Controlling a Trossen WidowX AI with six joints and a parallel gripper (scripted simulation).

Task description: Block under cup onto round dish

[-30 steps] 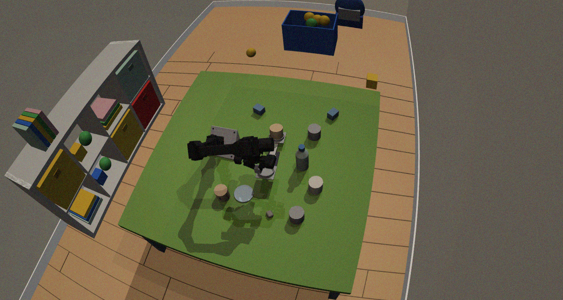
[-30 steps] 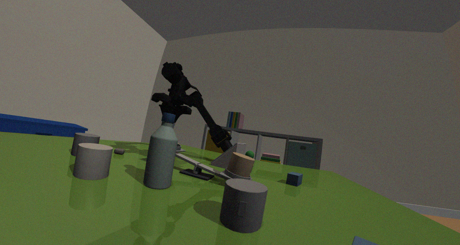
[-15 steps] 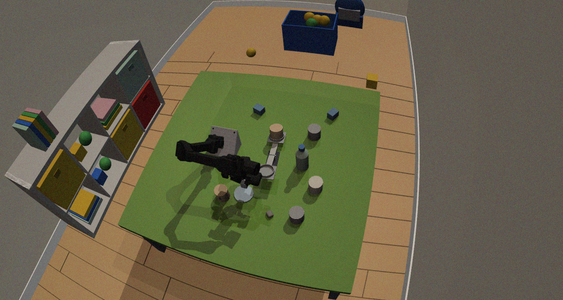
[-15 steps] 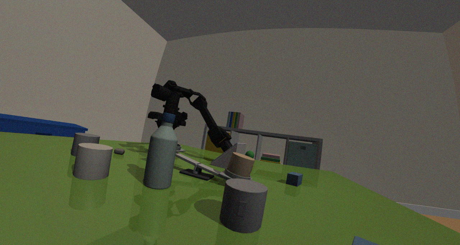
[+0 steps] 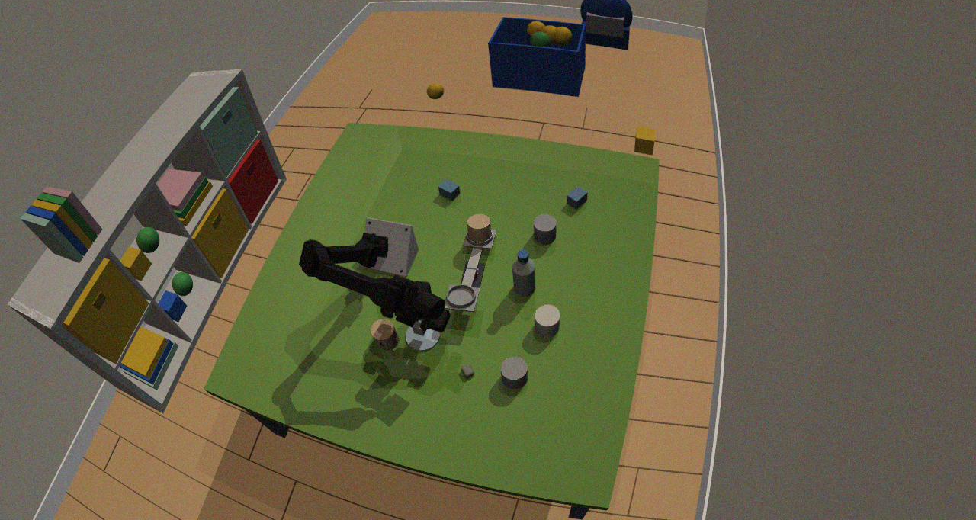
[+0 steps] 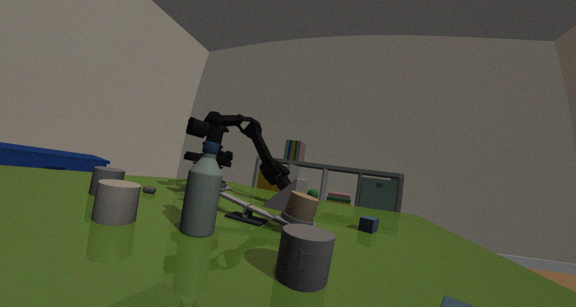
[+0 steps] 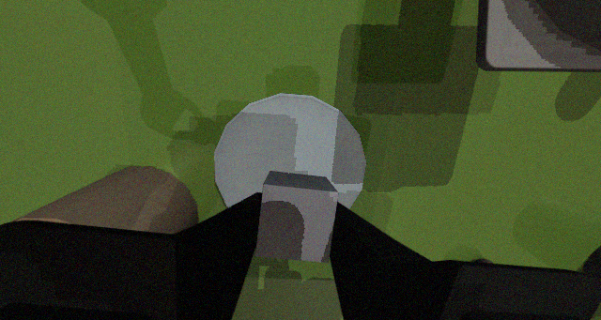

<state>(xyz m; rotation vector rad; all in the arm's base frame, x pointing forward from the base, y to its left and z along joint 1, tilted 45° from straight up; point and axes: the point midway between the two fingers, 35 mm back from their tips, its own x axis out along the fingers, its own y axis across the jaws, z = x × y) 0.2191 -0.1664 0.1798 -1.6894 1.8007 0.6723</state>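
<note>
Right now the pale round dish is 5 cm below my gripper tip. Also, from my gripper tip: small pebble 16 cm ahead, 8 cm to the right, 4 cm below; grey block right at my gripper tip; brown cup 10 cm behind, 6 cm to the right, 1 cm below.
</note>
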